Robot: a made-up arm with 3 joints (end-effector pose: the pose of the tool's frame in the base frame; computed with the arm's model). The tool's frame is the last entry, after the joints. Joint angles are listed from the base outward.
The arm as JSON. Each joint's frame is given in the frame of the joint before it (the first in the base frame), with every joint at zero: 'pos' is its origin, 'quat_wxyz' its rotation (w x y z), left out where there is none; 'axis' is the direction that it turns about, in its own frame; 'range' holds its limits. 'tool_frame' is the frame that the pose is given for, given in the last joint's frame.
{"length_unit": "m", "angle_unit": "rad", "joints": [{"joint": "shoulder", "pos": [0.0, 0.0, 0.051], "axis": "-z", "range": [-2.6, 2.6]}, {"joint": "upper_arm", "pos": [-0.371, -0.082, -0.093], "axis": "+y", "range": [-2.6, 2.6]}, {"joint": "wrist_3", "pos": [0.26, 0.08, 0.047], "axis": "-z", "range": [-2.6, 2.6]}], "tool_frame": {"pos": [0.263, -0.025, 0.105]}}
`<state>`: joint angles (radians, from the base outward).
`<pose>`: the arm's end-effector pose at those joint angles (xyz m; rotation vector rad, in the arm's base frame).
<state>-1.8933 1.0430 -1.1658</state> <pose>-0.2038 -0.1155 -0.2994 -0.5445 1.4303 2.6614</pose>
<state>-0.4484 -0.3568 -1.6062</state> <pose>-0.2629 0.1640 0.1967 -0.2339 -0.3578 2.0292</pose>
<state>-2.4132 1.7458 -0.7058</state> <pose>0.1275 -0.3142 -0.5376 -1.8059 1.5747 2.0094</pose>
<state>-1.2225 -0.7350 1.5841</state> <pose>0.1460 -0.3734 0.2260 0.7285 -0.1232 -0.3451</pose>
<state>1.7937 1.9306 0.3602</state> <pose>-0.0259 0.4199 -0.5610 1.4558 1.6708 -1.3507</pose>
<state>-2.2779 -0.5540 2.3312</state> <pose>0.3928 -0.1898 0.1192 0.4115 0.3710 -0.0519</pose>
